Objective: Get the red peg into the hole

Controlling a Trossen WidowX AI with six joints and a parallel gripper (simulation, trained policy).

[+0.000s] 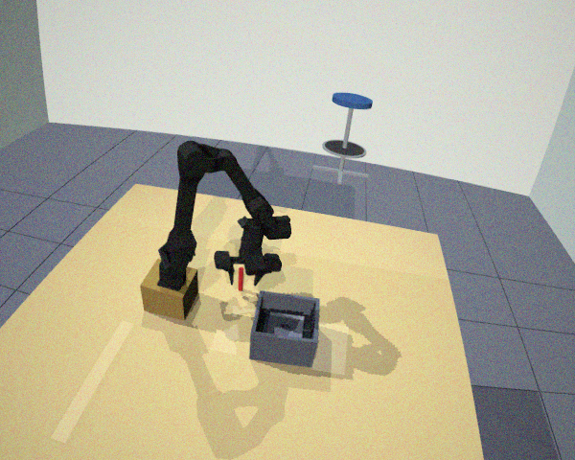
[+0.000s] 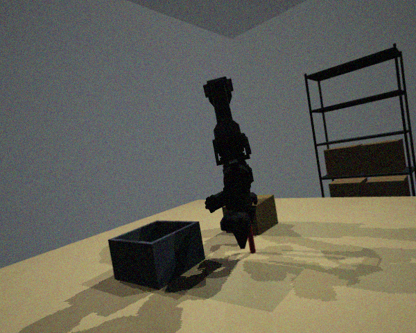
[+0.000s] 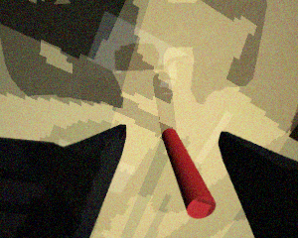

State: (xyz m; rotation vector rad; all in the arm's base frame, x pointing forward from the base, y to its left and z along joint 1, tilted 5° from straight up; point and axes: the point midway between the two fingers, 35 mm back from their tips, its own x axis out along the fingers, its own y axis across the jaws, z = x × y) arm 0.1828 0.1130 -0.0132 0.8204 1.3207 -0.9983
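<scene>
My gripper tip is 16 cm to the left of the plate, 15 cm short of it and 2 cm below it. From my gripper tip the other things lie so: red peg 1 cm to the left, 1 cm behind, 1 cm above; then grey box 16 cm to the right, 15 cm ahead.
</scene>
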